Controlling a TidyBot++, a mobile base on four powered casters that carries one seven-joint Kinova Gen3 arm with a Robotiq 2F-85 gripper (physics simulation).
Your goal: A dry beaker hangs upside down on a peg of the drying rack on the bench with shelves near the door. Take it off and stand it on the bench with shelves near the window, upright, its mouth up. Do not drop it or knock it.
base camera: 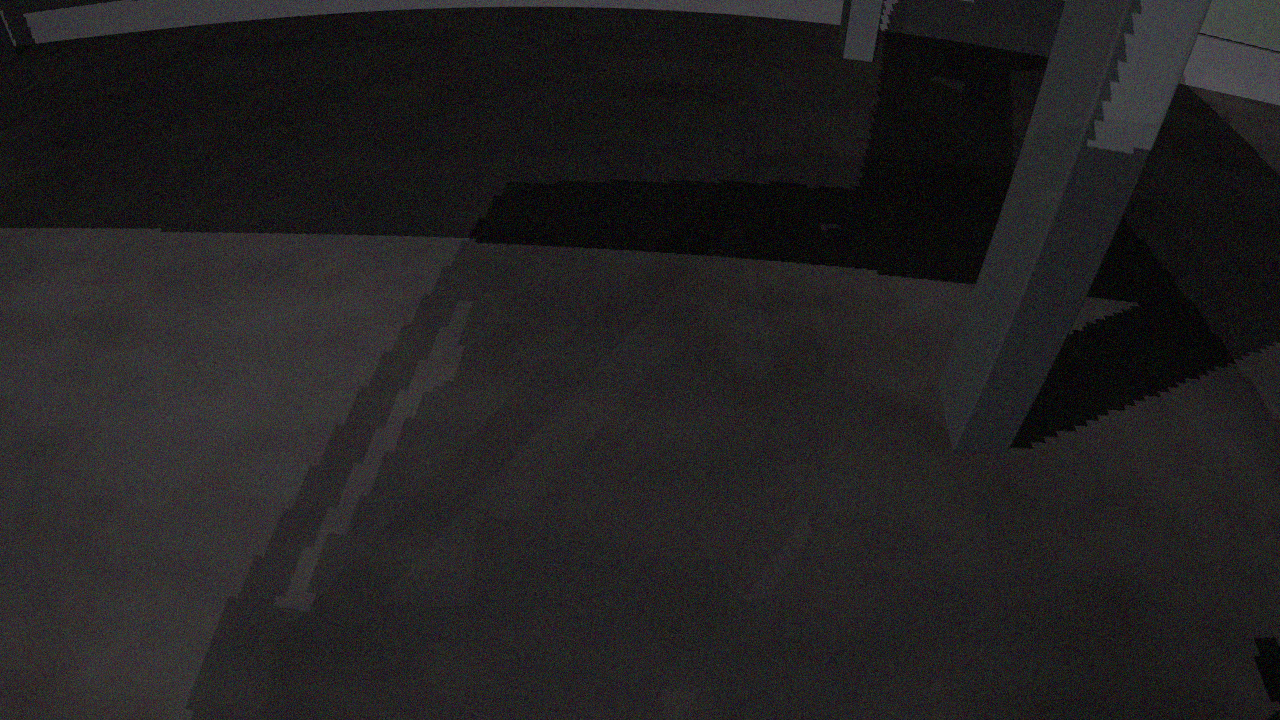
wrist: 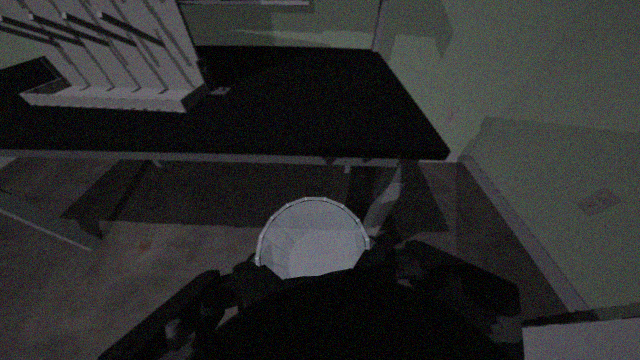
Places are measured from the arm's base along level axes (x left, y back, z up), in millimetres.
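Pixels of known places: gripper, between the fingertips: [wrist: 314, 249].
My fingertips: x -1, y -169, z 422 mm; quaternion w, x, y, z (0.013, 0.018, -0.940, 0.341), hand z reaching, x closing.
For each thing: its top centre in the pictures, then the offset to it from my fingertips. "spot": a spot on its surface instead. Level surfaces: height alone.
- beaker, centre of its top: [wrist: 317, 229] dx -1, dy +8, dz +53 mm
- black-topped bench, height of its surface: dz -57 mm
- small flat pale thing, a spot on its surface: [wrist: 220, 91] spot: dx +211, dy -471, dz -52 mm
- floor, height of its surface: dz -819 mm
The beaker [wrist: 320, 240], pale and see-through with a thin round rim, shows at the lower middle of the wrist view. My gripper [wrist: 314, 249] is shut on it, with one dark finger on each side; the dark gripper body hides its near part. I cannot tell for certain which way its mouth points. The beaker is in the air, in front of the near edge of a black-topped bench [wrist: 310, 110]. The pale drying rack [wrist: 115, 101] with slanting pegs stands on that bench at the upper left. The gripper and beaker do not show in the base view.
A small flat pale thing [wrist: 220, 91] lies beside the rack. A green wall [wrist: 550, 75] rises to the right of the bench. A pale block [wrist: 582, 340] shows at the lower right. In the base view, a thick grey post [base camera: 1029, 259] stands on the floor [base camera: 626, 492] at the right.
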